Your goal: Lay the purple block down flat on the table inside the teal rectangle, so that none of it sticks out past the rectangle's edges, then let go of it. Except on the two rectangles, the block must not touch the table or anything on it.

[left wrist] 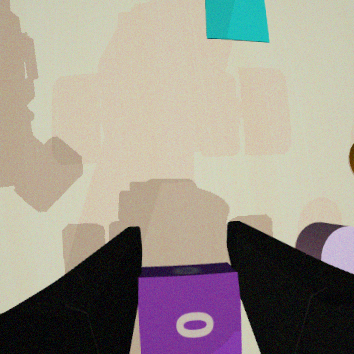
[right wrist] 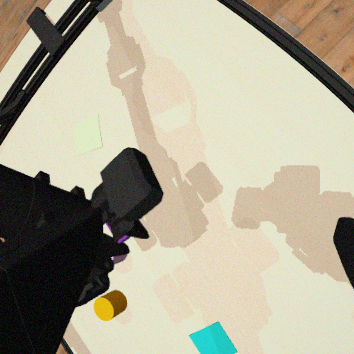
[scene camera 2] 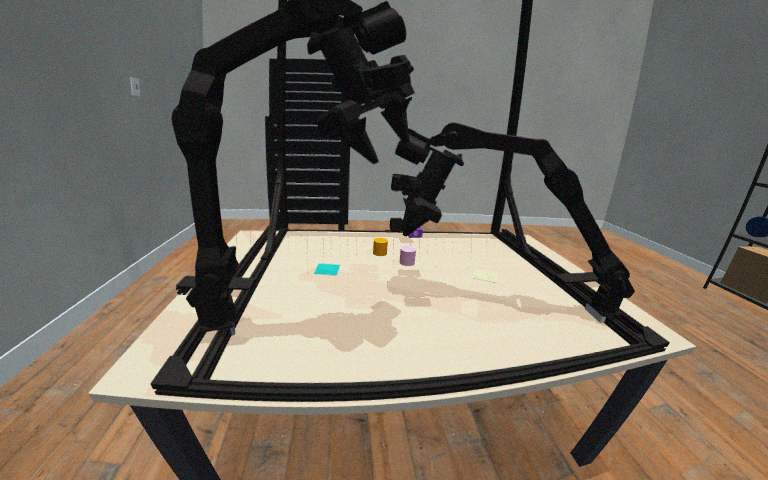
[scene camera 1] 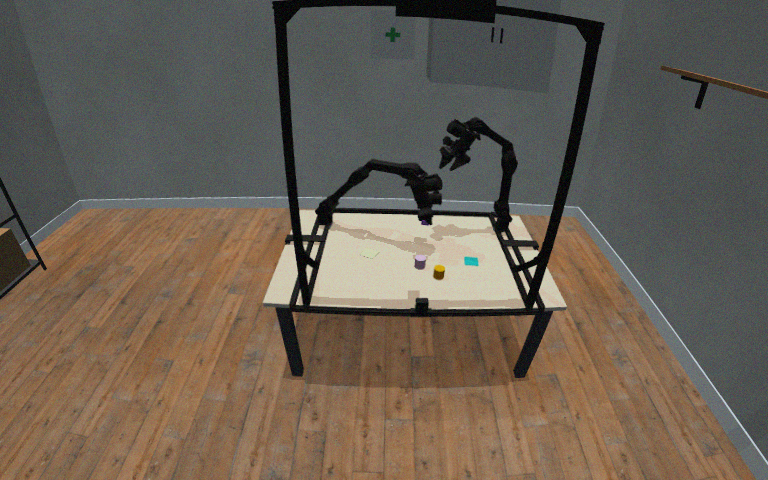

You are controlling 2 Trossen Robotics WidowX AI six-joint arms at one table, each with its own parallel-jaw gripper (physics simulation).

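Frame: origin at the left arm's base, x ahead, y left, z up, level; millimetres.
Seen in the pictures: left gripper, between the fingertips: [left wrist: 183, 235] [right wrist: 137, 241] [scene camera 2: 403, 233] [scene camera 1: 431, 222]; right gripper, between the fingertips: [right wrist: 222, 225] [scene camera 2: 392, 152] [scene camera 1: 445, 169]; left arm's base, origin of its link: [scene camera 2: 604, 308] [scene camera 1: 325, 222]; right arm's base, origin of its link: [scene camera 2: 217, 320] [scene camera 1: 501, 228].
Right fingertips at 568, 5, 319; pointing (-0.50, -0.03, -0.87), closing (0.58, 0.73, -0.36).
Observation:
Pixels of each thing's top centre, then the offset from my right fingertips to it, as dx, dy, dz. "spot": a spot on its surface instead. Level surfaces: height alone.
- purple block, centre of its top: [left wrist: 190, 328] [scene camera 2: 415, 227] [scene camera 1: 425, 219] -76, -152, -180
- teal rectangle, a spot on its surface: [left wrist: 237, 21] [right wrist: 208, 338] [scene camera 2: 331, 269] [scene camera 1: 469, 261] spot: +136, -219, -337
- lilac cylinder, centre of its top: [left wrist: 345, 254] [scene camera 2: 408, 248] [scene camera 1: 420, 257] -85, -284, -293
- yellow cylinder, centre of its top: [right wrist: 102, 308] [scene camera 2: 380, 240] [scene camera 1: 439, 268] -4, -346, -294
- pale green rectangle, a spot on its surface: [right wrist: 88, 135] [scene camera 2: 484, 275] [scene camera 1: 370, 252] spot: -308, -211, -337
- table, height of its surface: dz -338
The purple block [scene camera 1: 425, 222] [scene camera 2: 416, 232] [left wrist: 189, 309] has a white "0" on its face. My left gripper [scene camera 1: 425, 218] [scene camera 2: 412, 230] [left wrist: 183, 235] is shut on it and holds it just above the table near the back edge in scene camera 1. The block shows only as a sliver in the right wrist view [right wrist: 121, 239]. The teal rectangle [scene camera 1: 471, 261] [scene camera 2: 327, 269] [left wrist: 237, 21] [right wrist: 212, 338] lies flat on the table, apart from the block. My right gripper [scene camera 1: 449, 166] [scene camera 2: 387, 145] is open and empty, high above the table.
A lilac cylinder [scene camera 1: 420, 262] [scene camera 2: 407, 255] [left wrist: 333, 246] and a yellow cylinder [scene camera 1: 439, 271] [scene camera 2: 380, 247] [right wrist: 109, 305] stand between the block and the teal rectangle. A pale green rectangle [scene camera 1: 369, 254] [scene camera 2: 486, 275] [right wrist: 88, 135] lies on the table [scene camera 1: 358, 286]. Black rails edge the table.

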